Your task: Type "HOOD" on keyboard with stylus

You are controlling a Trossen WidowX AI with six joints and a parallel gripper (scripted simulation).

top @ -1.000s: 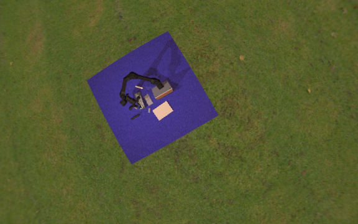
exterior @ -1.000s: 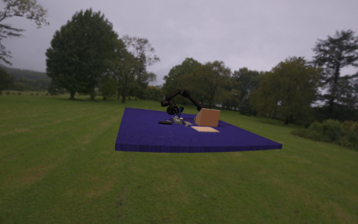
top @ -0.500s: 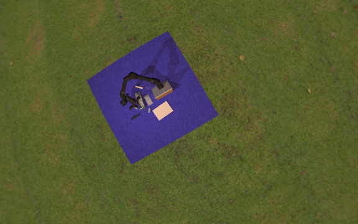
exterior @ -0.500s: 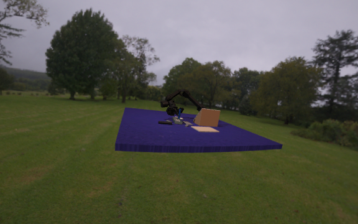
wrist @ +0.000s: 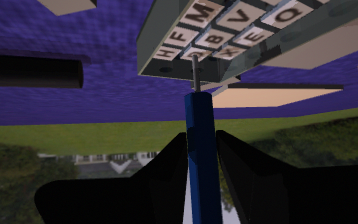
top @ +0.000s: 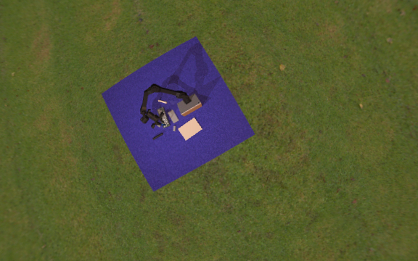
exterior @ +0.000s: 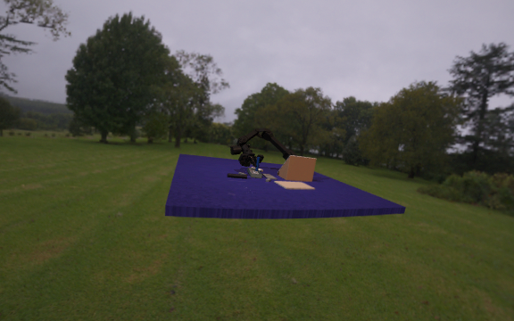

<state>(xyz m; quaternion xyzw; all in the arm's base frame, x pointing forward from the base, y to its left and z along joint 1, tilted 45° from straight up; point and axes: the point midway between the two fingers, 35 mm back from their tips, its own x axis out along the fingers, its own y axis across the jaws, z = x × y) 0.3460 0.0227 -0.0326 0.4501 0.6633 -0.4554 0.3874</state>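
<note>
Now: the grey slab 11 cm behind my gripper tip, 4 cm to the right of it and 7 cm below it. The rest, counted from my gripper tip: grey stylus tip 5 cm below; blue stylus 1 cm below; black bar 14 cm ahead, 5 cm to the left, 6 cm below.
</note>
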